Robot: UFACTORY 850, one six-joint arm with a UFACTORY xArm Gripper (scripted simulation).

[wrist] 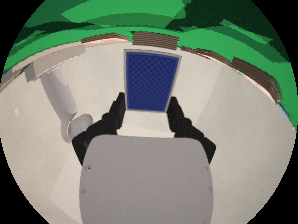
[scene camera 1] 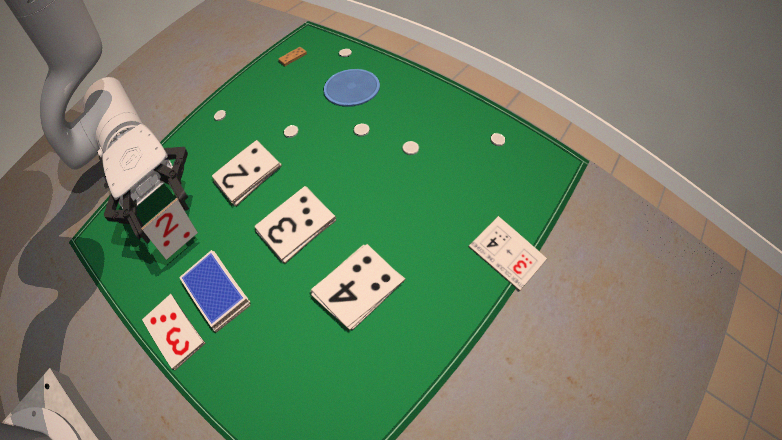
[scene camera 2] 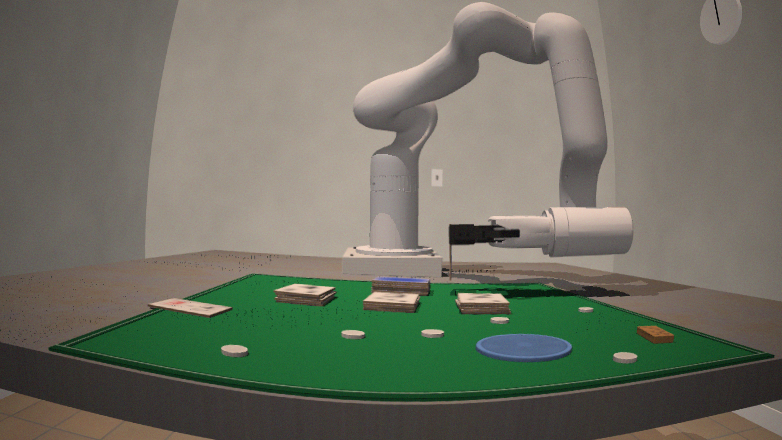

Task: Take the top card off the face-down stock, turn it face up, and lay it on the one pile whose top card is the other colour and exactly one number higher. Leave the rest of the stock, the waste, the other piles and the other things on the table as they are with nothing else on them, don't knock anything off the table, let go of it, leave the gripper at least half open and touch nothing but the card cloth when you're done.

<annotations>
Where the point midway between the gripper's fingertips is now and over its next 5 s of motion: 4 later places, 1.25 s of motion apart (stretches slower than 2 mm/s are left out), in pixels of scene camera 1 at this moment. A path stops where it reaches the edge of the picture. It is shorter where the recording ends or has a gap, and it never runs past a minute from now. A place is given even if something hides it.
My gripper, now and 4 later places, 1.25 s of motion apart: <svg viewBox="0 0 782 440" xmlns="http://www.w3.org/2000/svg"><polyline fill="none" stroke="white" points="164,221 172,233 168,228 165,220 162,216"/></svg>
</annotations>
